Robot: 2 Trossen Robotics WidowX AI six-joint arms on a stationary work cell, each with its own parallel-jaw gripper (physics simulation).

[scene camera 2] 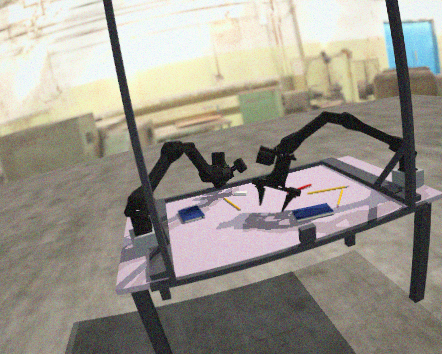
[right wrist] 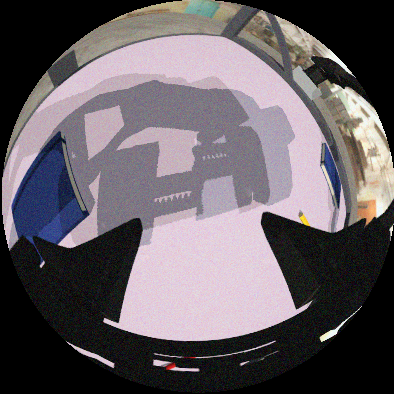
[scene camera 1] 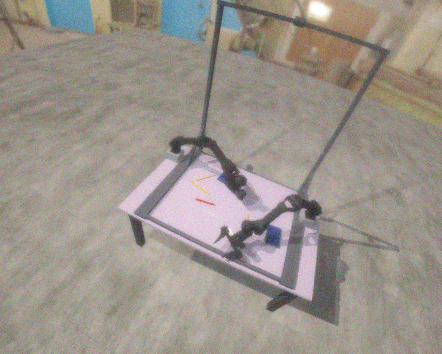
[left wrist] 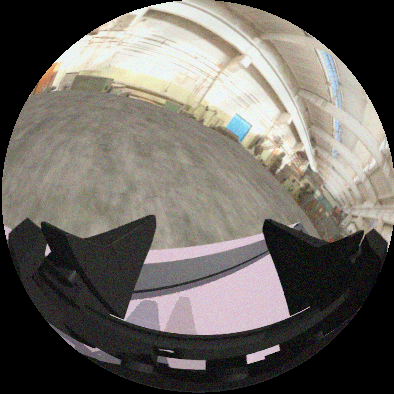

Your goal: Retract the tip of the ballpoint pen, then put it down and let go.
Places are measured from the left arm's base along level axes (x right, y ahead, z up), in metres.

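Pixels of known places: left gripper, fingertip midpoint: (scene camera 2: 235, 172) (scene camera 1: 217, 250) (left wrist: 211, 223); right gripper, fingertip midpoint: (scene camera 2: 270, 208) (right wrist: 202, 222); left arm's base, origin of the base link: (scene camera 2: 142, 231) (right wrist: 309, 77) (scene camera 1: 309, 215); right arm's base, origin of the base link: (scene camera 1: 175, 150).
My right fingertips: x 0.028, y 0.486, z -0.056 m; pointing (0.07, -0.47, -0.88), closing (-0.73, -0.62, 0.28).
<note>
For each thing: its top centre in the pictures, then the offset to it from my right fingertips.
- red pen, middle of its top: (scene camera 2: 299, 187) (scene camera 1: 205, 201) dy +0.205, dx -0.120, dz -0.002 m
- yellow pencil, middle of its top: (right wrist: 317, 243) (scene camera 2: 231, 202) dy -0.086, dx -0.208, dz -0.007 m
- larger blue book, middle of its top: (right wrist: 30, 209) (scene camera 2: 312, 210) dy +0.104, dx +0.136, dz -0.002 m
- smaller blue book, middle of its top: (right wrist: 334, 175) (scene camera 2: 190, 212) (scene camera 1: 273, 235) dy -0.266, dx -0.221, dz -0.002 m
- white block, middle of its top: (scene camera 2: 240, 192) dy -0.006, dx -0.288, dz -0.002 m
The red pen (scene camera 1: 205, 202) (scene camera 2: 305, 186) lies on the table; a bit of its red barrel (right wrist: 171, 366) also shows low in the right wrist view. Its tip is too small to make out. My left gripper (scene camera 1: 220, 249) (left wrist: 211, 223) is open and empty above the table's near edge in scene camera 1, to the right of the pen. In scene camera 2 its fingers are mostly hidden behind its body. My right gripper (scene camera 2: 272, 207) (right wrist: 202, 222) is open and empty, pointing down above the table, apart from the pen.
Two yellow pencils (scene camera 1: 205, 177) (scene camera 2: 327, 190) lie near each other; another yellow pencil (scene camera 2: 232, 204) (right wrist: 304, 219) lies between the arms. A larger blue book (scene camera 2: 313, 212) lies near my right gripper, a smaller blue book (scene camera 1: 273, 236) (scene camera 2: 191, 214) beside the left arm. A white block (scene camera 2: 240, 193) lies near the far edge.
</note>
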